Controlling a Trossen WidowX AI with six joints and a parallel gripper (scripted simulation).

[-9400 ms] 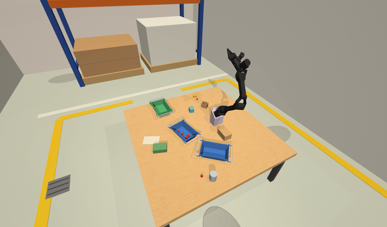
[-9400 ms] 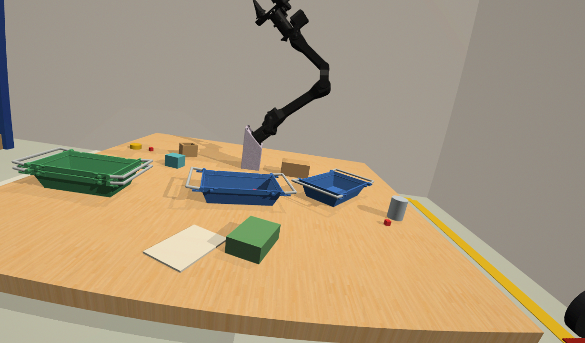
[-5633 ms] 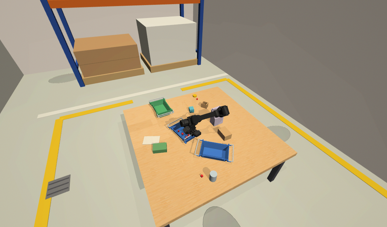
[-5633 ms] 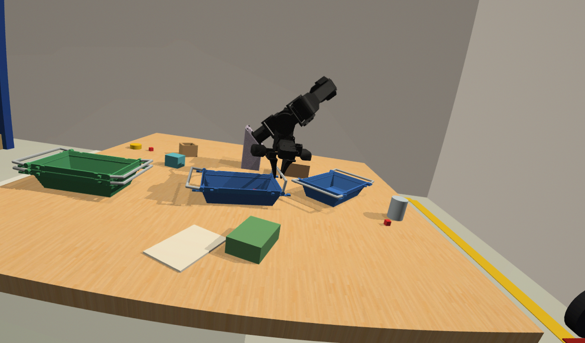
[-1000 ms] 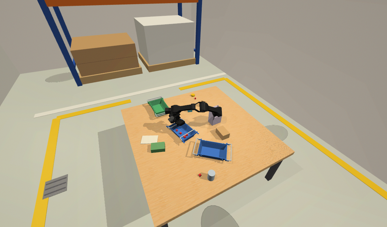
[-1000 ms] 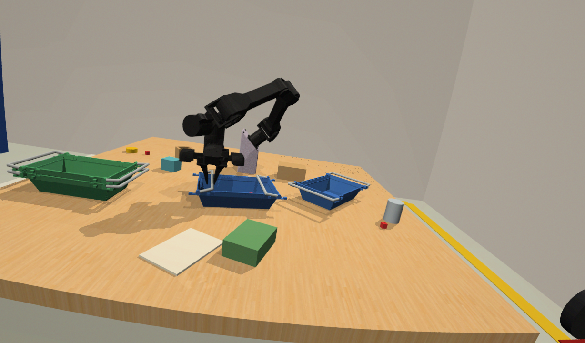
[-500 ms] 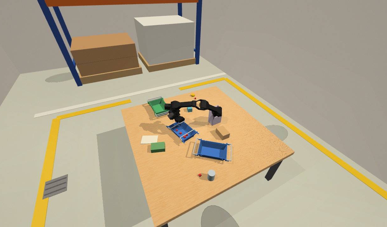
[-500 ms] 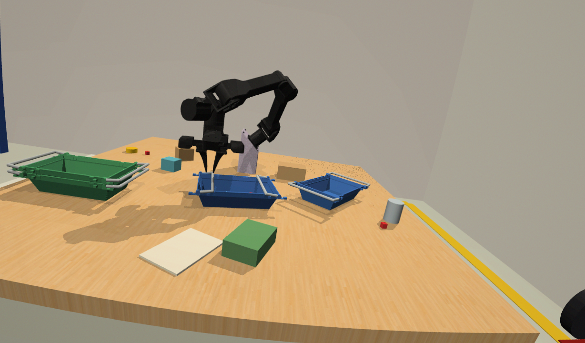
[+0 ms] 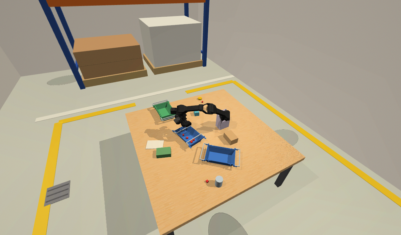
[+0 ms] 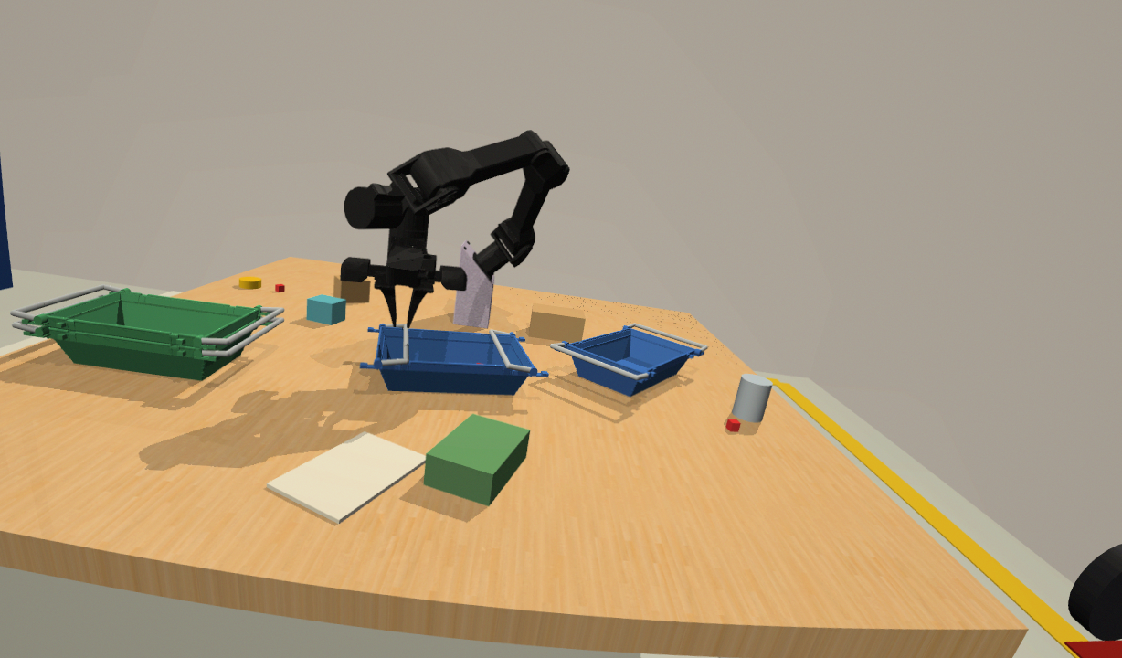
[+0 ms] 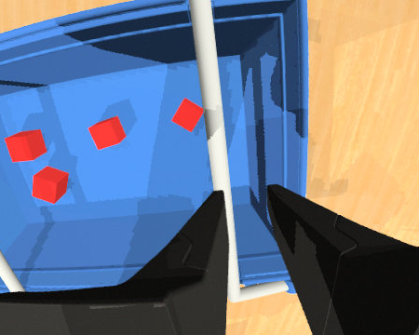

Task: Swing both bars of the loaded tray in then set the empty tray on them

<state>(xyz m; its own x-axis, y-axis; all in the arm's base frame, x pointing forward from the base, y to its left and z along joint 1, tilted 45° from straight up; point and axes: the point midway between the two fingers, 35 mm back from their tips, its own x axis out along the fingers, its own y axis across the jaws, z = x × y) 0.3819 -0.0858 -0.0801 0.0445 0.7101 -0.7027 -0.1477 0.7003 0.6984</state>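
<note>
The blue tray lies 43 cm to the left of my gripper tip, 12 cm behind it and 4 cm below it. From my gripper tip the other things lie so: cream sheet 29 cm ahead, 8 cm below; then teal cube 27 cm behind, 19 cm to the right, 6 cm below; then green block 26 cm ahead, 14 cm to the left, 7 cm below.
</note>
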